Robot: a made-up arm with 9 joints.
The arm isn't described. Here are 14 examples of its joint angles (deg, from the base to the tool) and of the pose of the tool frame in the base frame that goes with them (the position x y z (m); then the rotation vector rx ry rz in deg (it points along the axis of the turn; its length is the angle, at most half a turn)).
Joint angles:
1: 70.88 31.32 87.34 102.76 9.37 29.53 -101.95 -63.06 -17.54
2: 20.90 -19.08 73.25 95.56 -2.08 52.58 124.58 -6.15 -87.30
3: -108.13 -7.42 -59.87 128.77 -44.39 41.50 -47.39 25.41 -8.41
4: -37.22 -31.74 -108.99 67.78 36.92 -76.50 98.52 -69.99 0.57
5: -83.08 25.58 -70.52 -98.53 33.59 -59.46 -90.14 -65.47 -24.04
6: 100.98 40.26 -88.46 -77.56 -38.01 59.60 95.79 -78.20 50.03
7: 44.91 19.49 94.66 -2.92 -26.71 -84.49 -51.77 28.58 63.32
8: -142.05 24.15 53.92 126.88 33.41 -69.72 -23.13 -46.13 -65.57
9: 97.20 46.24 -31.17 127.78 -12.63 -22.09 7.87 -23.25 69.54
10: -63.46 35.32 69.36 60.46 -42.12 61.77 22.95 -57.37 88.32
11: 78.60 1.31 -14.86 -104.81 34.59 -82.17 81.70 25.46 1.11
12: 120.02 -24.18 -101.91 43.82 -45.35 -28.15 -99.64 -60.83 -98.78
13: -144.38 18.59 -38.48 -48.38 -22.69 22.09 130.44 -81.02 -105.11
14: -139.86 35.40 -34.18 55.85 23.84 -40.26 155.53 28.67 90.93
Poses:
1: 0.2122 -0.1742 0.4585 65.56 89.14 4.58
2: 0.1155 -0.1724 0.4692 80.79 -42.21 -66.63
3: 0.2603 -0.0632 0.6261 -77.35 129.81 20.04
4: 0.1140 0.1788 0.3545 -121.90 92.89 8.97
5: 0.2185 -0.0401 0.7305 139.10 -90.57 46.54
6: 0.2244 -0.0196 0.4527 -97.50 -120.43 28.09
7: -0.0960 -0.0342 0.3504 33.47 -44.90 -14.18
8: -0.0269 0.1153 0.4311 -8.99 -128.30 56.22
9: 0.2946 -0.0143 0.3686 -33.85 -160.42 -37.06
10: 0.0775 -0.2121 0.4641 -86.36 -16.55 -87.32
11: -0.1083 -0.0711 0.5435 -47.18 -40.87 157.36
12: 0.2683 -0.1908 0.6410 -99.42 -25.82 14.84
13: 0.2248 -0.1164 0.4681 -61.78 -117.71 -63.40
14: -0.0787 0.0162 0.3866 -58.87 -148.84 10.55
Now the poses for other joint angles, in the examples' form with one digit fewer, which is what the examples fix.
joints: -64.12 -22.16 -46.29 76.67 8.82 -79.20 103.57 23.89 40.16
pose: 0.046 0.000 0.286 -22.1 123.5 57.7
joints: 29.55 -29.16 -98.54 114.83 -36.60 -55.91 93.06 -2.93 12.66
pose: 0.003 -0.050 0.345 102.0 -134.6 -53.6
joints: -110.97 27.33 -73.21 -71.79 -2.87 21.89 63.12 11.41 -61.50
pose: 0.140 -0.091 0.535 22.5 66.2 7.3
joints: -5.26 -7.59 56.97 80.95 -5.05 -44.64 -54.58 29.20 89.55
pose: 0.041 -0.170 0.744 81.4 15.3 -141.1
